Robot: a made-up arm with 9 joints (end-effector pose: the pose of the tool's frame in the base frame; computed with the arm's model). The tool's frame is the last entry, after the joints.
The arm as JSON. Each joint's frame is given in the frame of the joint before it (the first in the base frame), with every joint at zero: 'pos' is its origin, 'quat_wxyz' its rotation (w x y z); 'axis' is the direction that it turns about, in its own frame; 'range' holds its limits. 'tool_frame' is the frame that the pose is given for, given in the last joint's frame.
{
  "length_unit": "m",
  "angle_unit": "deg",
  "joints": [
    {
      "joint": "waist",
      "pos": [
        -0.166,
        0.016,
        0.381
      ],
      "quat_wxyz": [
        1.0,
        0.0,
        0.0,
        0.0
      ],
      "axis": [
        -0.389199,
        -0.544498,
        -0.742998
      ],
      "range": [
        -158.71,
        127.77
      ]
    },
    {
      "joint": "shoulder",
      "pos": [
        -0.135,
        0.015,
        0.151
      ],
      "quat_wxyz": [
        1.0,
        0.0,
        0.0,
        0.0
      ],
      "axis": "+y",
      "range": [
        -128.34,
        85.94
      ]
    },
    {
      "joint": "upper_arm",
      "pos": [
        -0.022,
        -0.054,
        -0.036
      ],
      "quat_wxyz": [
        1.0,
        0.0,
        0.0,
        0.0
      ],
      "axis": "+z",
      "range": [
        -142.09,
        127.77
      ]
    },
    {
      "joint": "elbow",
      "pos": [
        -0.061,
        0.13,
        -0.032
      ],
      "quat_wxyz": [
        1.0,
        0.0,
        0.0,
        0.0
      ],
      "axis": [
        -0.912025,
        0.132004,
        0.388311
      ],
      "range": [
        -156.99,
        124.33
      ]
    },
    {
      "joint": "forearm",
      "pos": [
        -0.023,
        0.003,
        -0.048
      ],
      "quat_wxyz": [
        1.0,
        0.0,
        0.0,
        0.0
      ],
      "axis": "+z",
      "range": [
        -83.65,
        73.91
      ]
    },
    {
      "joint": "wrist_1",
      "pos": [
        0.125,
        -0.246,
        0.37
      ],
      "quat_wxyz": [
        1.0,
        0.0,
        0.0,
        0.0
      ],
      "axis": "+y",
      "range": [
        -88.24,
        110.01
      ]
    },
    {
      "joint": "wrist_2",
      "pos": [
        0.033,
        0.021,
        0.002
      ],
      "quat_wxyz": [
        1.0,
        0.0,
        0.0,
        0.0
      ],
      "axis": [
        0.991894,
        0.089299,
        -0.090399
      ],
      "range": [
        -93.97,
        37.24
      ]
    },
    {
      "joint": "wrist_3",
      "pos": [
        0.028,
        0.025,
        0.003
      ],
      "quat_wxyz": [
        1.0,
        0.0,
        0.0,
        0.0
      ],
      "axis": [
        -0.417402,
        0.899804,
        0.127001
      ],
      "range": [
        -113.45,
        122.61
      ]
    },
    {
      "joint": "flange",
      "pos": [
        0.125,
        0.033,
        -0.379
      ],
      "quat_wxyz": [
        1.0,
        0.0,
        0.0,
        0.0
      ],
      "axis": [
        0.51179,
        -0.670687,
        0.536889
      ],
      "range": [
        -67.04,
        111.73
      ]
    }
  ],
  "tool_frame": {
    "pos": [
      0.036,
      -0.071,
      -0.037
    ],
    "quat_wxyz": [
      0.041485,
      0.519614,
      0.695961,
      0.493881
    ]
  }
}
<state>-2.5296 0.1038 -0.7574 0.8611 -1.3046 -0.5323 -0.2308 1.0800 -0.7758</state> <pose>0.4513 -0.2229 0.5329 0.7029 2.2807 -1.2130</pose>
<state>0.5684 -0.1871 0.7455 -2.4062 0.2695 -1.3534 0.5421 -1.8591 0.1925</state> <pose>-0.5261 -0.4826 -0.2664 -0.5344 -2.0149 0.0784</pose>
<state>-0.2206 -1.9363 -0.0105 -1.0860 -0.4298 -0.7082 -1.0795 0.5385 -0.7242</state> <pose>0.3066 -0.2983 0.1955 2.1296 0.2219 2.0972</pose>
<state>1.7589 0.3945 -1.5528 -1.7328 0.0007 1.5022 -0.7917 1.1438 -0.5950</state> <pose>0.2540 0.0693 -0.2610 2.3137 0.2597 1.4655</pose>
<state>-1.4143 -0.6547 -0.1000 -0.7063 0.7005 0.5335 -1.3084 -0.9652 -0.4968</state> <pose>0.2503 0.1927 0.5462 0.0051 -1.5512 -2.4711</pose>
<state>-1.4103 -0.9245 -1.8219 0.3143 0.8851 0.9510 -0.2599 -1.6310 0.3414</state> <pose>0.4373 0.0133 0.1969 -1.5800 -0.5853 -2.4700</pose>
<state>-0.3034 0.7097 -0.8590 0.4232 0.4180 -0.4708 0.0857 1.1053 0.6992</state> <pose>-0.2086 -0.3036 0.4307 -1.3631 -1.6854 -0.1199</pose>
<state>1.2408 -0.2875 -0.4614 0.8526 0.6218 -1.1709 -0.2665 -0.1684 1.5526</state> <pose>0.2716 0.2289 0.9624 -1.3050 2.4338 0.2343</pose>
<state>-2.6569 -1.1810 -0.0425 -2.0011 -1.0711 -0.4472 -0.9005 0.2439 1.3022</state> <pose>-0.6941 -0.2545 0.7052 -1.4119 0.4280 -0.3268</pose>
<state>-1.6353 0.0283 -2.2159 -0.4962 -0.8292 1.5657 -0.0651 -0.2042 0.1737</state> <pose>-0.1404 0.3141 0.4880 -2.8016 1.0164 -0.3678</pose>
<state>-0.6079 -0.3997 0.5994 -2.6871 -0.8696 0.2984 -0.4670 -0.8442 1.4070</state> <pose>-0.5845 0.3359 0.1734 2.1135 -1.0186 1.9828</pose>
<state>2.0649 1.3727 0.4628 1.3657 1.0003 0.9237 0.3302 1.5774 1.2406</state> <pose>0.1994 0.1830 0.7309 -1.5674 -0.2451 0.5190</pose>
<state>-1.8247 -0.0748 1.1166 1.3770 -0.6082 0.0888 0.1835 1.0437 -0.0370</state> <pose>0.3000 -0.1934 0.4202 1.0253 -2.5162 -0.8710</pose>
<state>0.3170 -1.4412 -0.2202 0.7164 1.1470 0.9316 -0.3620 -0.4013 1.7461</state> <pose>-0.0597 0.0866 0.6455 0.5773 -2.7406 -0.8388</pose>
